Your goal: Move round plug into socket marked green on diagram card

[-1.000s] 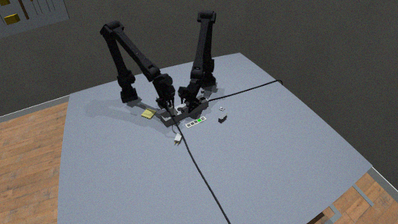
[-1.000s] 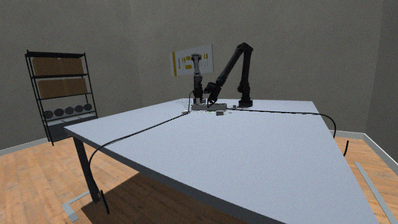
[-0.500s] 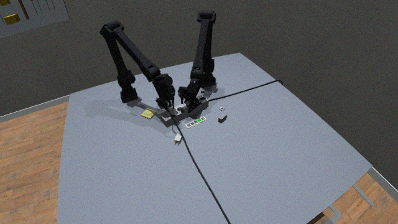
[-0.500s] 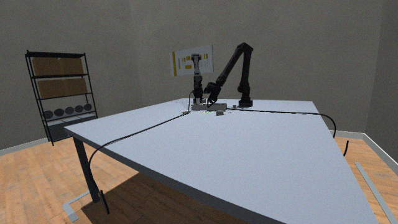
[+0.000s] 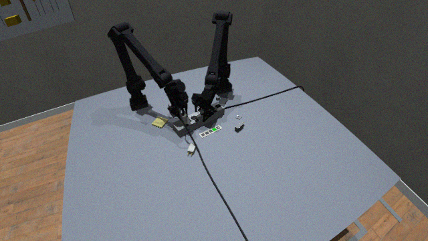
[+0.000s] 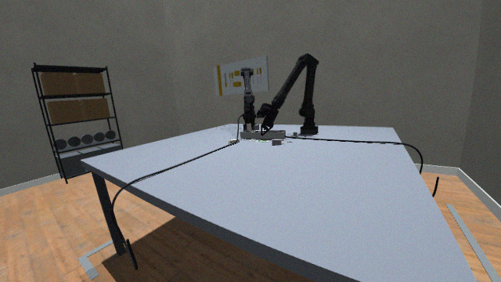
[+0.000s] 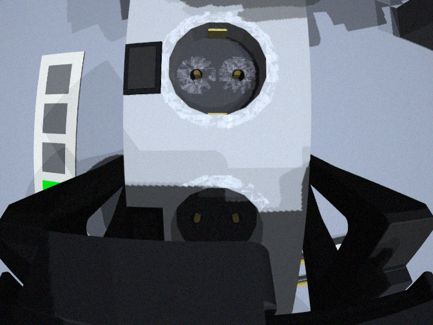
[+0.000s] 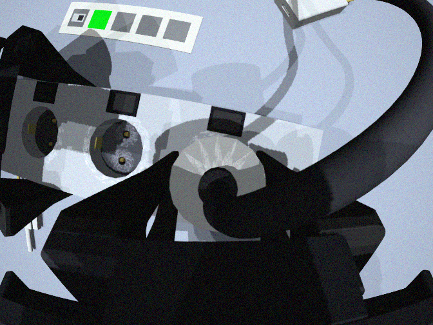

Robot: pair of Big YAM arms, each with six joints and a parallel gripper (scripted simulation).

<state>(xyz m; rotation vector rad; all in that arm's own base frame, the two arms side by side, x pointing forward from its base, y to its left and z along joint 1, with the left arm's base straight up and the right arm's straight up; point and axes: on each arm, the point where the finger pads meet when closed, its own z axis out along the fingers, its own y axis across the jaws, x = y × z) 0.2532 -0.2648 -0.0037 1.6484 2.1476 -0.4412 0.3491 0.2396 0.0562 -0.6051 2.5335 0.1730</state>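
Note:
My left hand is 100 mm short of the diagram card, 40 mm to the right of it and 30 mm above it. The rest, counted from my left hand: white adapter 220 mm ahead, 110 mm to the right, 20 mm below; then round plug 100 mm to the right, 50 mm above, 40 mm ahead; then grey block 150 mm to the right, 110 mm behind, 10 mm above.

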